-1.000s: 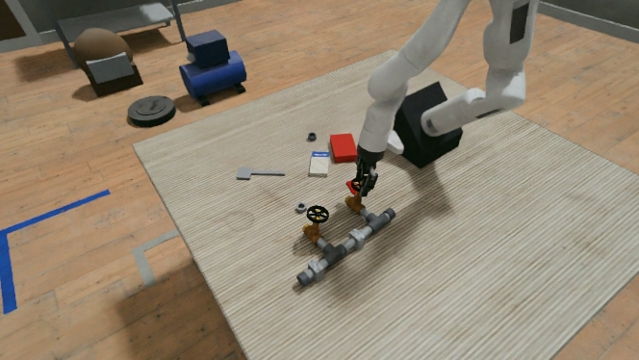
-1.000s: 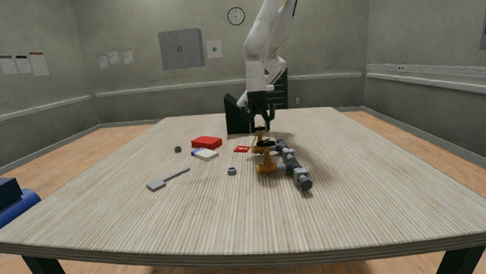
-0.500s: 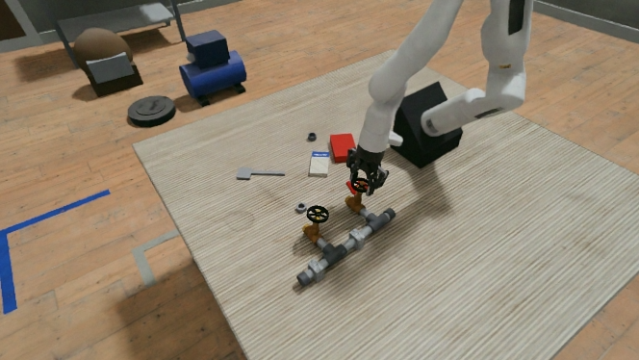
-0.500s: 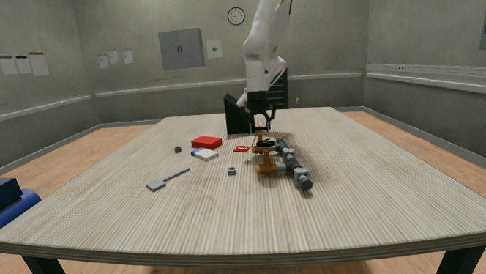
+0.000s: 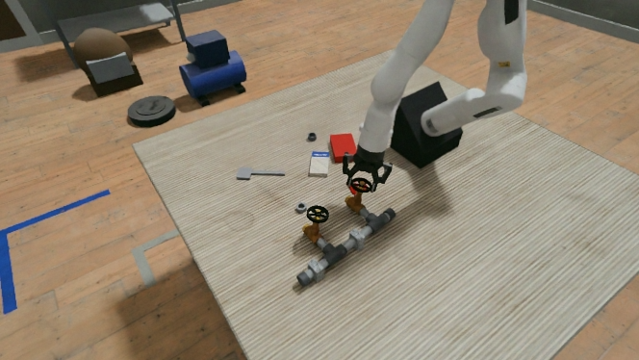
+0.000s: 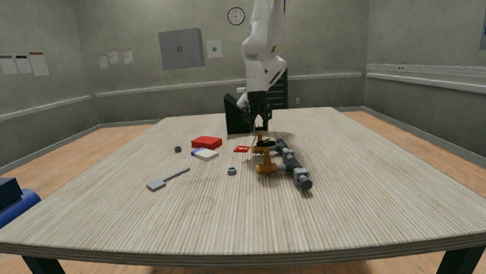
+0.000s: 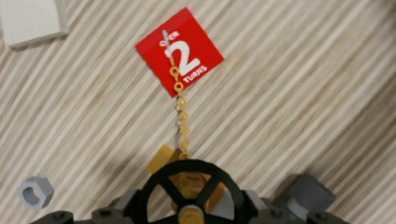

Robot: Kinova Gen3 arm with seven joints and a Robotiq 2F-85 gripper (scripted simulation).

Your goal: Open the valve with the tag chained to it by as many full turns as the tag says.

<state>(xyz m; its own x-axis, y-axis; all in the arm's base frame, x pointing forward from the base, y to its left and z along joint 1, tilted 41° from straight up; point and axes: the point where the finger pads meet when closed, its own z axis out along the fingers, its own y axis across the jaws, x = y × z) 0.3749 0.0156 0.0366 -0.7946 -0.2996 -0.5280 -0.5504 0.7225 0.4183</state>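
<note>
Right now my hand is 70 mm past the red tag, 80 mm to the left of it and 100 mm above it. From my hand the other things lie so: nut (130 mm ahead, 120 mm to the right, 100 mm below); red box (150 mm behind, 230 mm to the right, 90 mm below); grey flat tool (150 mm ahead, 340 mm to the right, 100 mm below).
</note>
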